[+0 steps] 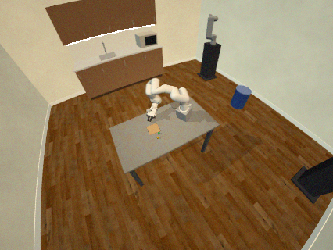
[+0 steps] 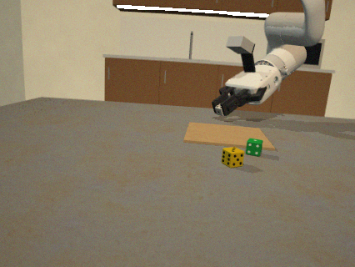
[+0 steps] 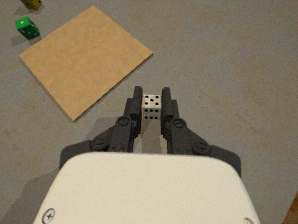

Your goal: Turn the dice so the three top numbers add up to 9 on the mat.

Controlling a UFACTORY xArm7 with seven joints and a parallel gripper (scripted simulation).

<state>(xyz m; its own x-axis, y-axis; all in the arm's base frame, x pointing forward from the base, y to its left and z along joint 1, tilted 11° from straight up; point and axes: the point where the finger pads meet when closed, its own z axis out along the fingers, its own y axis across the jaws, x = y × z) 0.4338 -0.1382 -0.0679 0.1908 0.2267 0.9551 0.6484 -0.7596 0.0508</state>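
My hand is 1 cm short of the white die and 1 cm above it. From my hand the other things lie so: tan mat 14 cm to the left, 3 cm below; then green die 3 cm behind, 23 cm to the left, 3 cm below; then yellow die 1 cm ahead, 29 cm to the left, 3 cm below.
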